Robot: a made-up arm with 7 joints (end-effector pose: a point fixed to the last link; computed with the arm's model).
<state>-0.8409 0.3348 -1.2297 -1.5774 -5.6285 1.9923 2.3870</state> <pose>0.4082 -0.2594 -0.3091 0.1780 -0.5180 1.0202</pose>
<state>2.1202 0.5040 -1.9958 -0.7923 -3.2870 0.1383 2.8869</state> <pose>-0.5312 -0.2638 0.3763 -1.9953 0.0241 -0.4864</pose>
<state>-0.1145 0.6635 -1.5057 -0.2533 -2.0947 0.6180 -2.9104</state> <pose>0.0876 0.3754 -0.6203 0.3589 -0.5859 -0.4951</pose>
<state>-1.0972 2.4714 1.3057 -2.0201 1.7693 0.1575 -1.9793</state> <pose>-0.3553 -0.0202 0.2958 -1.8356 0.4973 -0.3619</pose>
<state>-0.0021 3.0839 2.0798 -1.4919 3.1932 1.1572 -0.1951</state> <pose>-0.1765 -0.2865 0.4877 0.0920 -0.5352 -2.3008</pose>
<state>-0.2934 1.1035 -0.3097 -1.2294 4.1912 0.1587 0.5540</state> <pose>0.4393 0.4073 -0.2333 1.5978 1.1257 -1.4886</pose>
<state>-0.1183 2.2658 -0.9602 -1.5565 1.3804 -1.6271 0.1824</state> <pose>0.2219 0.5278 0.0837 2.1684 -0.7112 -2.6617</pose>
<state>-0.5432 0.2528 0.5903 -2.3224 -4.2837 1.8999 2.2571</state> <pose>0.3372 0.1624 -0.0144 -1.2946 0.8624 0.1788</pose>
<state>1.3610 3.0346 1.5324 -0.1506 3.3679 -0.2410 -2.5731</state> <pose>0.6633 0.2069 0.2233 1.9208 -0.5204 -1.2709</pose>
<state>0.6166 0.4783 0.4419 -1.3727 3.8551 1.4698 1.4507</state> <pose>-0.0218 0.3987 -0.4700 2.5943 0.1176 -0.7191</pose>
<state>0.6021 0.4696 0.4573 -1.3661 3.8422 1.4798 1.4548</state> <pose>-0.0177 0.3996 -0.4710 2.6156 0.1133 -0.7113</pose>
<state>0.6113 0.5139 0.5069 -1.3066 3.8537 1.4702 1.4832</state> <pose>-0.0376 0.4325 -0.4553 2.6130 0.1484 -0.6770</pose>
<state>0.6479 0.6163 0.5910 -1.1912 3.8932 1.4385 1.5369</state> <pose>-0.0810 0.4948 -0.4126 2.5968 0.2136 -0.6099</pose>
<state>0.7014 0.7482 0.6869 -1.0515 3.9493 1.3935 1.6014</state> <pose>-0.1289 0.5612 -0.3443 2.5917 0.2728 -0.5240</pose>
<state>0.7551 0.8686 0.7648 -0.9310 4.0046 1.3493 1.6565</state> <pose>-0.1622 0.6091 -0.2731 2.6010 0.3046 -0.4495</pose>
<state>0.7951 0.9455 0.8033 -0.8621 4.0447 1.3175 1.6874</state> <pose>-0.1770 0.6330 -0.2257 2.6057 0.3186 -0.4105</pose>
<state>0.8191 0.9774 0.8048 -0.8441 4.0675 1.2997 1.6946</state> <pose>-0.1807 0.6405 -0.2072 2.5954 0.3301 -0.4039</pose>
